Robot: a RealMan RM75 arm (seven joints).
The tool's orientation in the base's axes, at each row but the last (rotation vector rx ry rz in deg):
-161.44, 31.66, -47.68
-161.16, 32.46, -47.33
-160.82, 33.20, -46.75
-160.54, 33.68, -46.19
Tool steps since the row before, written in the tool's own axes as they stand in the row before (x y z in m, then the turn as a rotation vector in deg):
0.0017, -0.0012, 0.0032, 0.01, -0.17, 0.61
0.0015, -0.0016, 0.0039, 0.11, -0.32, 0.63
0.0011, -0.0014, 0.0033, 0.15, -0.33, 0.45
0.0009, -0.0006, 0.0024, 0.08, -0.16, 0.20
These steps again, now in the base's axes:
0.0034, 0.0006, -0.0015, 0.39, 0.18, -0.46
0.0038, 0.0010, -0.0021, 0.53, 0.28, -0.39
0.0031, 0.0010, -0.0019, 0.47, 0.26, -0.22
0.0022, 0.0003, -0.0014, 0.22, 0.12, -0.09

